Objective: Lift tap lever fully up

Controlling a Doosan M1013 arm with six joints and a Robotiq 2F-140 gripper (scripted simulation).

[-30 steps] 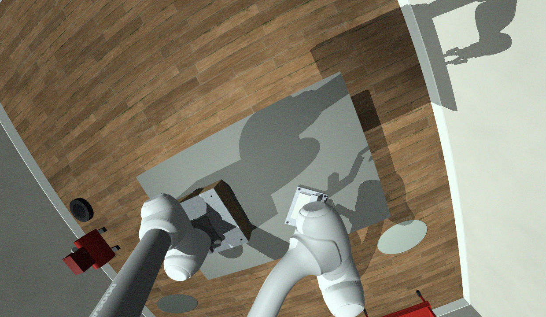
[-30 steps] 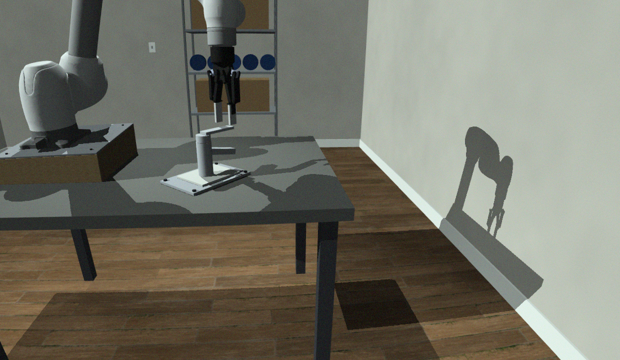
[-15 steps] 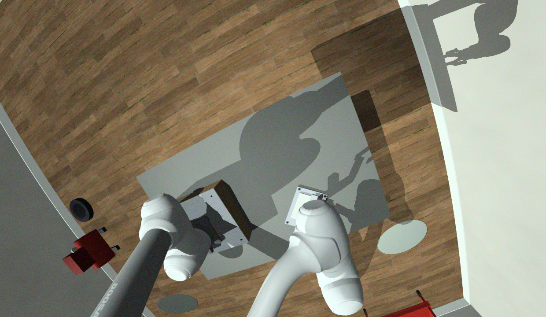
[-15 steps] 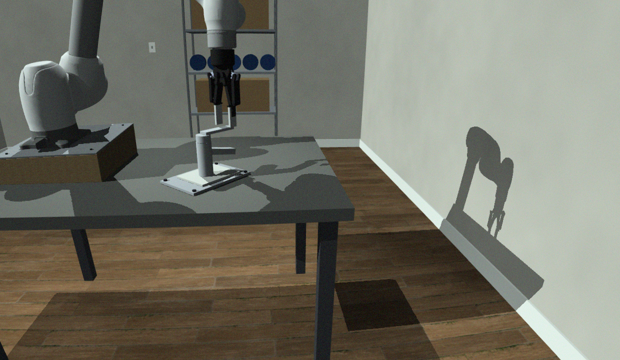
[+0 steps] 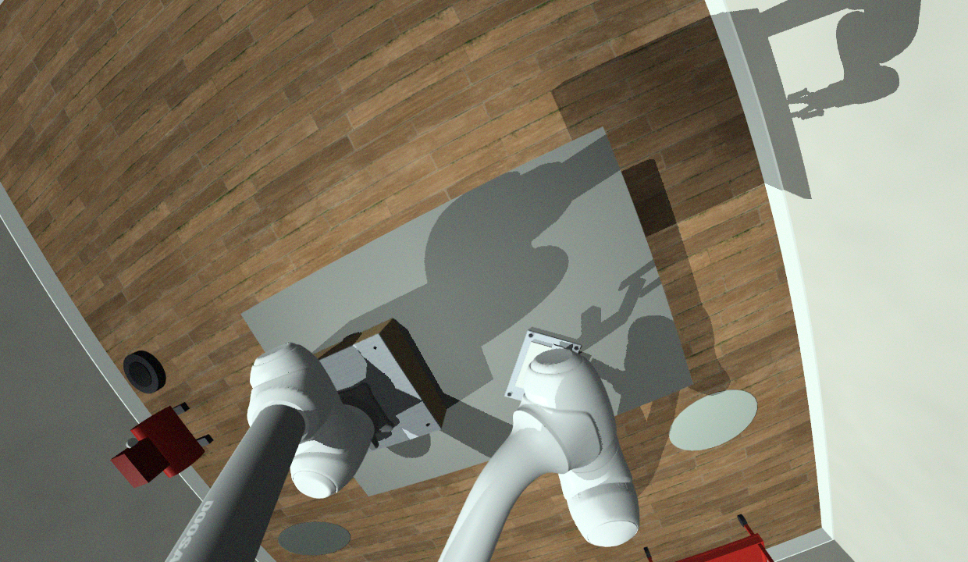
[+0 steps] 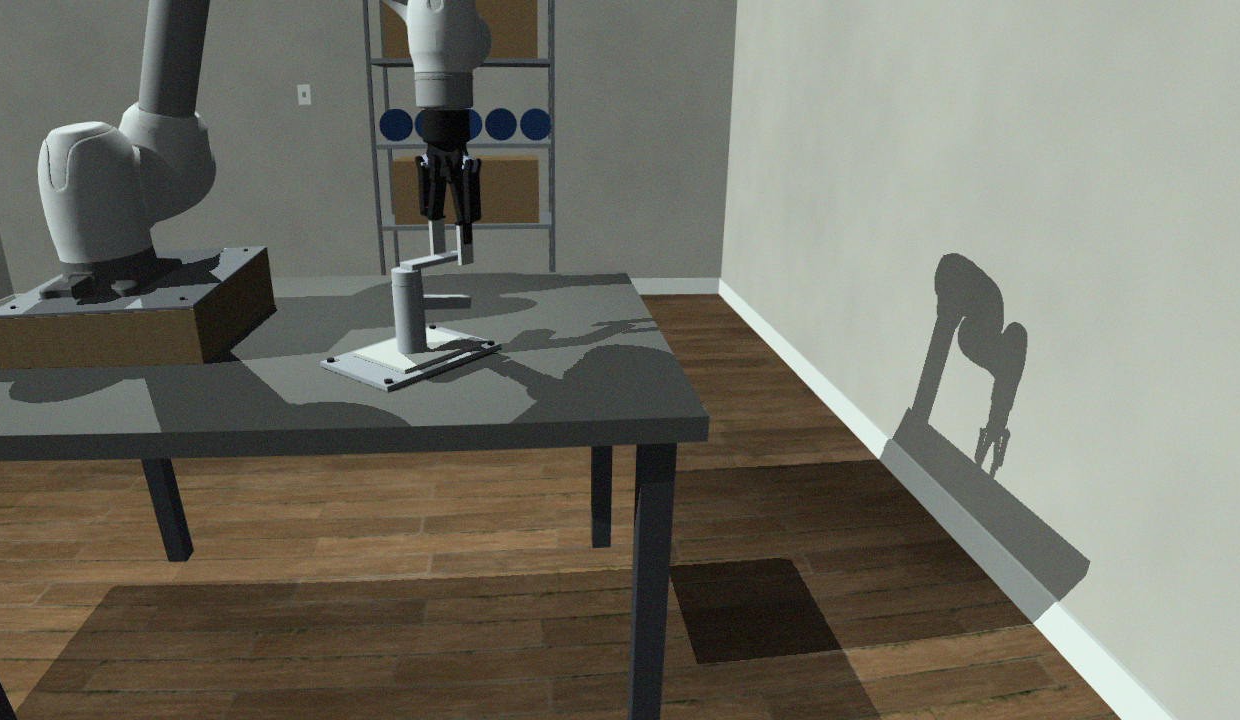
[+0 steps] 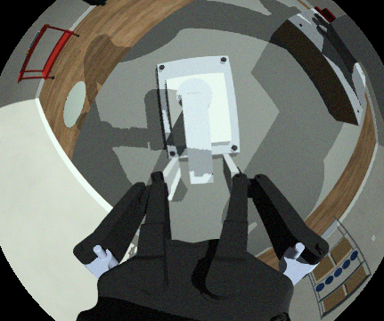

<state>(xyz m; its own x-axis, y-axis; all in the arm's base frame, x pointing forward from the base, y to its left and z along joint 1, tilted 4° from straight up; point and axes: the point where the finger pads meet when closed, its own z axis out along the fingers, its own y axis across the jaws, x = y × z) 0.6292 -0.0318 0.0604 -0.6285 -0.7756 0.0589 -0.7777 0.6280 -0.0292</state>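
Right now my hand is 30 mm to the left of the tap lever, 20 mm past it and 20 mm above it. From my hand the other things lie so: grey tap: 80 mm below, 50 mm to the right, 40 mm behind.
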